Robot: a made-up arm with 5 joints. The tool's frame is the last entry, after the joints. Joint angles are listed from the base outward.
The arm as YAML. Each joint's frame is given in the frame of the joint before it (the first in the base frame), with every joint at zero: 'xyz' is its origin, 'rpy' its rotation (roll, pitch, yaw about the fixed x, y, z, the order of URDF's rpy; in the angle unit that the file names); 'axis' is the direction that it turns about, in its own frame. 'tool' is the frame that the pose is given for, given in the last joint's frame.
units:
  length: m
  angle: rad
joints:
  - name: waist
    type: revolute
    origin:
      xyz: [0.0, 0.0, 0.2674]
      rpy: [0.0, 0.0, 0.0]
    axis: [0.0, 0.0, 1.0]
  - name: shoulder
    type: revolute
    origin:
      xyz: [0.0, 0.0, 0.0]
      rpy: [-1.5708, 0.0, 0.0]
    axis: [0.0, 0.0, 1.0]
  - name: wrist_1
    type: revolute
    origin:
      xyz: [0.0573, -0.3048, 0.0]
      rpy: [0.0, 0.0, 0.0]
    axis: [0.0, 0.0, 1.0]
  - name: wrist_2
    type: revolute
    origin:
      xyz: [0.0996, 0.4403, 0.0]
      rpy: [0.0, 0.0, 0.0]
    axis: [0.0, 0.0, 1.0]
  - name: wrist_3
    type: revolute
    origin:
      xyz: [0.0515, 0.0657, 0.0]
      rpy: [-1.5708, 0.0, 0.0]
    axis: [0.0, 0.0, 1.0]
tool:
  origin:
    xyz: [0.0, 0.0, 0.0]
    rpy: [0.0, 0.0, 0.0]
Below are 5 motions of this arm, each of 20 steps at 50 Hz.
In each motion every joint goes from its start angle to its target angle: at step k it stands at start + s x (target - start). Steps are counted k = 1, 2, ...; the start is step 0. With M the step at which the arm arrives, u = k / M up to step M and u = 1 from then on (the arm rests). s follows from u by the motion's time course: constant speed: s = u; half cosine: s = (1 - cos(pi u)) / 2; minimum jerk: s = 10 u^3 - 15 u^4 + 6 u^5.
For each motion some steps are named. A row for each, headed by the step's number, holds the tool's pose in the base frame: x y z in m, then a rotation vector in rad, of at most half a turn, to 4 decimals.
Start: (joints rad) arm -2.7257 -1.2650 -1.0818 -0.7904 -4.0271
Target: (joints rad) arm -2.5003 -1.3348 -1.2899 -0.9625 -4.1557
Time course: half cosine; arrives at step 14
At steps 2, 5, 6, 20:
2: 0.0795 0.0362 0.8604 0.0194 0.0151 2.6767
5: 0.1078 0.0561 0.8648 0.1300 0.1097 2.6949
6: 0.1200 0.0661 0.8660 0.1778 0.1558 2.7009
20: 0.1817 0.1356 0.8635 0.4223 0.4596 2.7071

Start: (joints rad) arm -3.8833 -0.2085 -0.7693 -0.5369 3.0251
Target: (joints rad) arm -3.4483 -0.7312 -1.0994 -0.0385 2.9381
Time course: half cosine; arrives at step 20
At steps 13, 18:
13: -0.3370 0.1527 0.7278 -1.7259 0.2131 2.0335
18: -0.2803 0.0921 0.8037 -1.6629 0.0965 2.1597

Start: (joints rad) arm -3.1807 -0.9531 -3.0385 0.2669 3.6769
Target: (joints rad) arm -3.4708 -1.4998 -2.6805 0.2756 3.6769
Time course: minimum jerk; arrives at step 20
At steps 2, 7, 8, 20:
2: 0.6918 -0.0288 0.7311 -0.7585 0.2251 -2.5493
7: 0.7239 -0.0780 0.6823 -0.8151 0.2713 -2.5962
8: 0.7335 -0.0968 0.6637 -0.8355 0.2892 -2.6127
20: 0.7689 -0.2627 0.4956 -1.0021 0.4623 -2.7362

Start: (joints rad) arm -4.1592 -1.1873 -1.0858 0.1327 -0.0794
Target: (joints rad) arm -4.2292 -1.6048 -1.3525 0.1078 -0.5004
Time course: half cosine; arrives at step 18
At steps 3, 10, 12, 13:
3: -0.0068 0.0111 0.8798 -0.4428 -0.8998 -1.0393
10: 0.0938 -0.1668 0.8874 -0.2267 -0.5914 -1.3427
12: 0.1231 -0.2249 0.8753 -0.1700 -0.4844 -1.4362
13: 0.1354 -0.2504 0.8678 -0.1469 -0.4361 -1.4766

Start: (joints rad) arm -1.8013 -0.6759 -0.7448 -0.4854 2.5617
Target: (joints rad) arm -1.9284 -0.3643 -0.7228 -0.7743 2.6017
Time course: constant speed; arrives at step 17
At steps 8, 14, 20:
8: -0.1122 -0.3755 0.5906 0.9514 1.2515 -2.0255
14: -0.1375 -0.3948 0.5469 1.0053 1.2445 -2.0389
20: -0.1502 -0.4021 0.5242 1.0325 1.2402 -2.0454

